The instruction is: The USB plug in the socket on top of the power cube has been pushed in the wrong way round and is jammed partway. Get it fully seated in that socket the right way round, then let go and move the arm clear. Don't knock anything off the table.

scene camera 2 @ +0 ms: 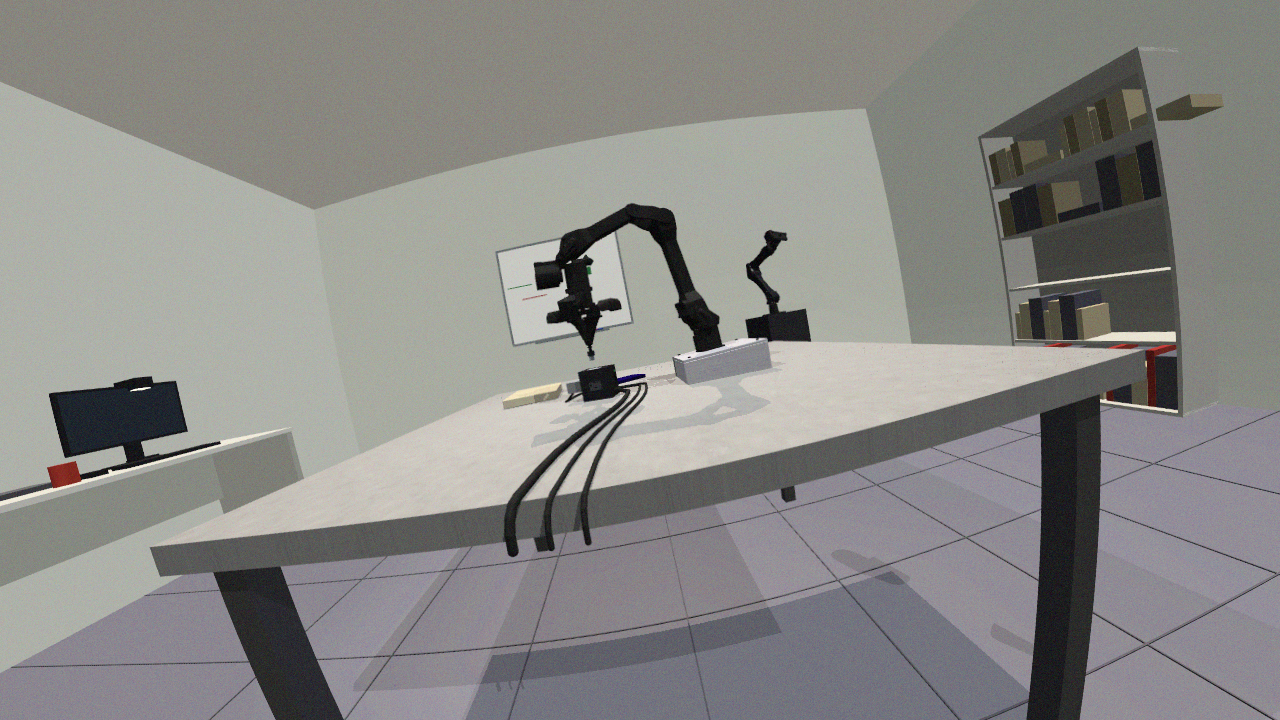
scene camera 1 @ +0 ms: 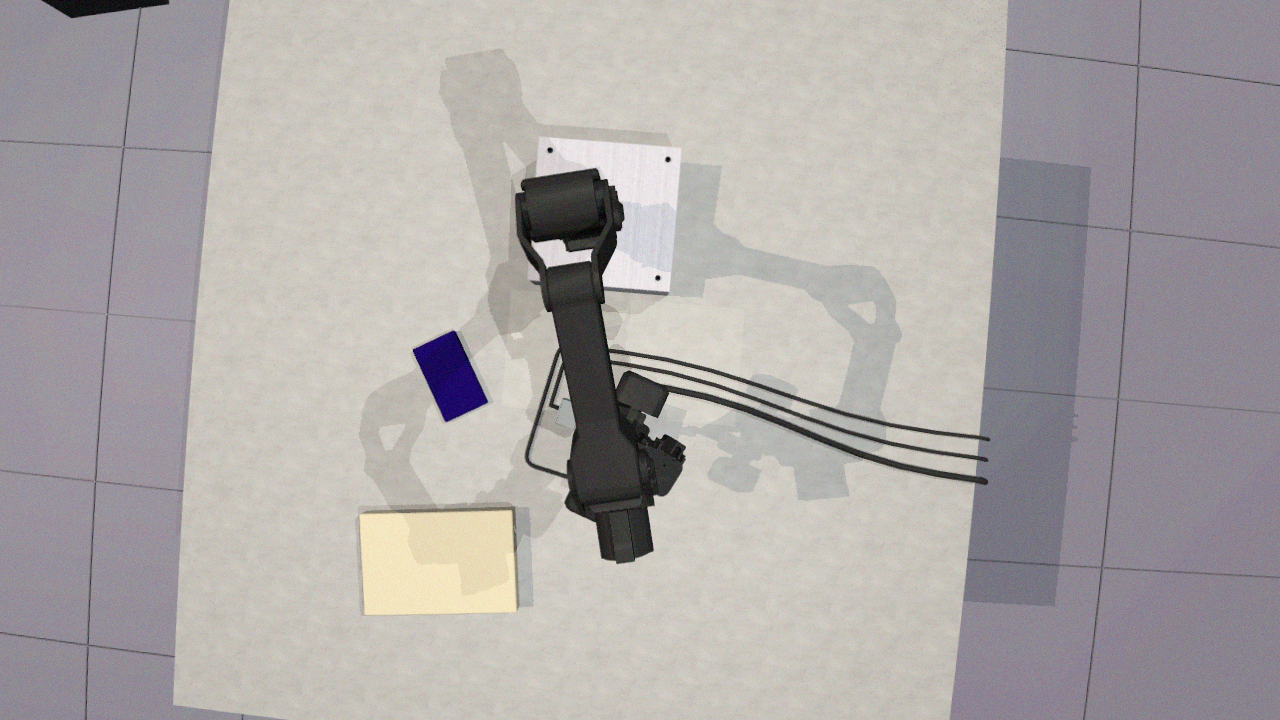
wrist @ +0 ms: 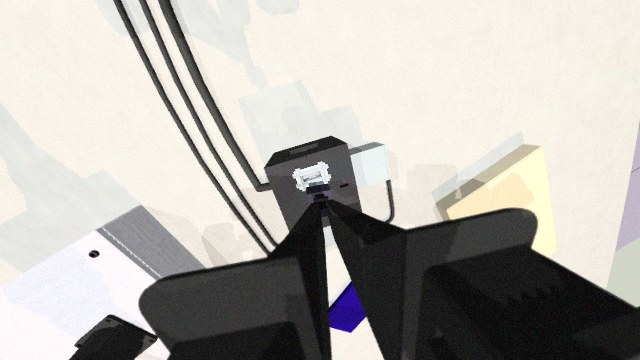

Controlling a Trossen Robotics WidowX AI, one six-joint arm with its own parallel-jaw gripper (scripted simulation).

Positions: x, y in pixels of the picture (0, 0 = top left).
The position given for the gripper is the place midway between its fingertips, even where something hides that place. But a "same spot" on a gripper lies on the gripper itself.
Labels:
gripper: scene camera 2; scene camera 1; wrist 322, 208
pad: scene camera 2; scene camera 1 439, 561; wrist
same spot on pad: (wrist: 520, 179) = (scene camera 2: 518, 396)
same spot on gripper: (scene camera 1: 639, 426) = (scene camera 2: 592, 307)

